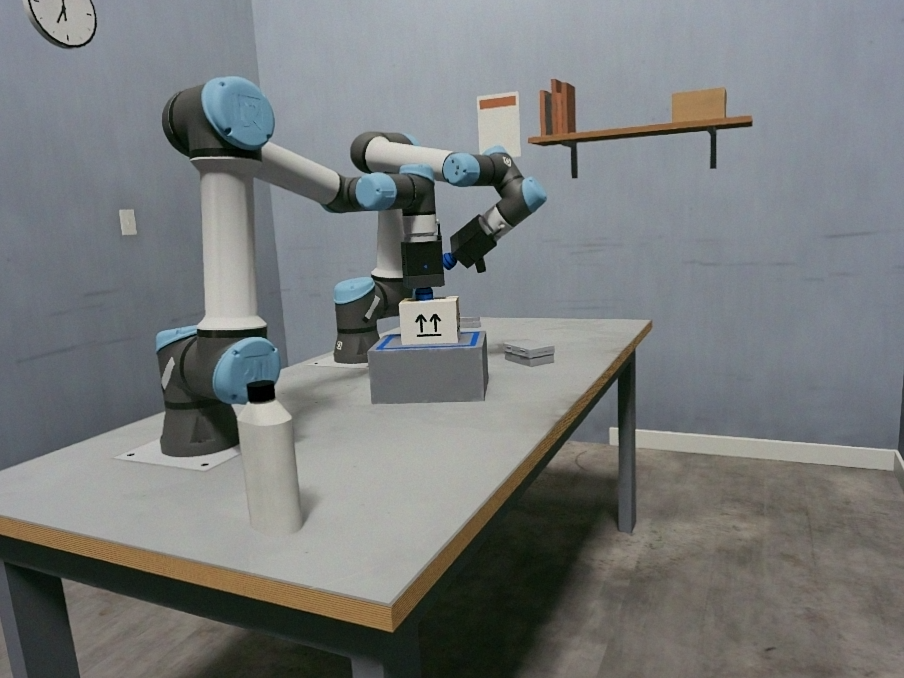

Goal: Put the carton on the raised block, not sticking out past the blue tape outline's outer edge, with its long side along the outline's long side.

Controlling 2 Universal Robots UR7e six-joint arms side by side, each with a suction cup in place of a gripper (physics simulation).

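Observation:
The white carton (429,321), with two black up arrows on its near face, is upright over the top of the grey raised block (429,378). Its near face runs roughly along the block's near edge. The blue tape outline (474,339) shows on both sides of the carton; whether a thin gap lies under the carton is hard to tell. My right gripper (424,294) points straight down, with its blue suction cup against the carton's top. My left gripper (449,260) is tilted, in the air above and to the right of the carton, with its blue cup free.
A white bottle (271,467) with a black cap stands near the table's near end. Flat grey pieces (529,353) lie stacked to the right of the block, and another grey piece (469,321) shows behind the carton. The table's wooden edge (511,485) runs along the right.

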